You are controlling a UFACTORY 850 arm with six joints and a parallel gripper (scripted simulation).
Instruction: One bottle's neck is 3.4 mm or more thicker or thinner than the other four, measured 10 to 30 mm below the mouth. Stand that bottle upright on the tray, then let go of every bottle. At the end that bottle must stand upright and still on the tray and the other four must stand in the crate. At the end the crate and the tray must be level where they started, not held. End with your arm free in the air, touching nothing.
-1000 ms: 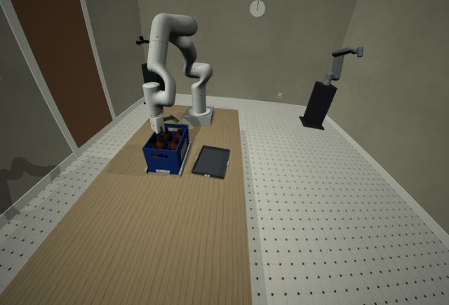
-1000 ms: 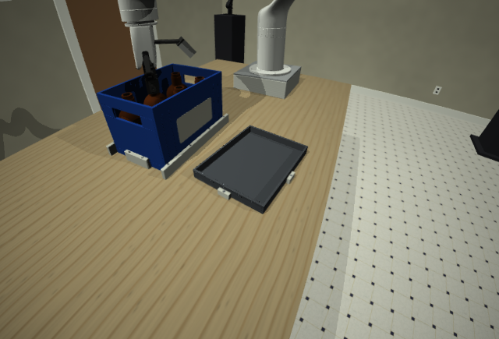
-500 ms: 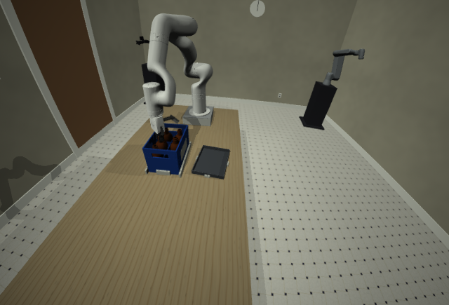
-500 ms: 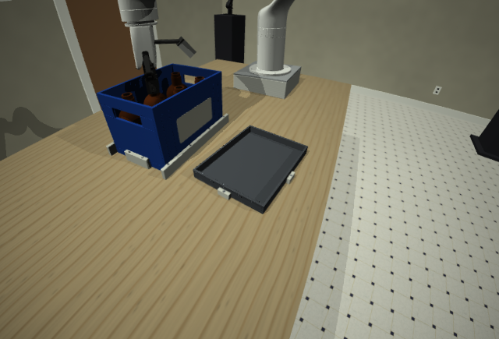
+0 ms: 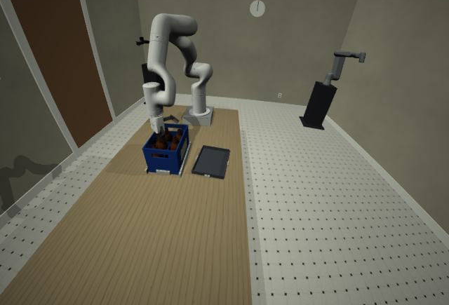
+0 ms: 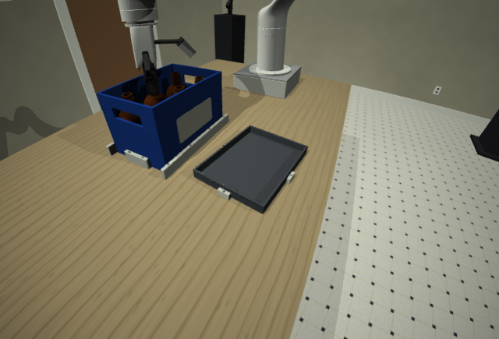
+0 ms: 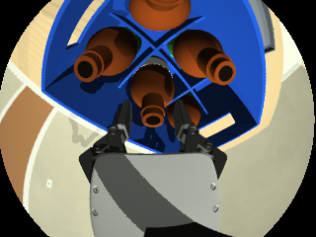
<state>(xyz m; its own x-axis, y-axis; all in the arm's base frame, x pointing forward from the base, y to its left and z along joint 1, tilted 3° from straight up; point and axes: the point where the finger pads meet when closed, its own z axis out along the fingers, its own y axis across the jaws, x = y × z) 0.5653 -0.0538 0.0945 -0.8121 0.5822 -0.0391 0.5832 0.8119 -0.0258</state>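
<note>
Now: hand 1 cm past the blue crate, 5 cm to the right of it and 7 cm above it. The rest, counted from my hand: dark grey tray 4 cm behind, 31 cm to the left, 15 cm below; then bottle 2 cm behind, 9 cm to the left, 7 cm below.
</note>
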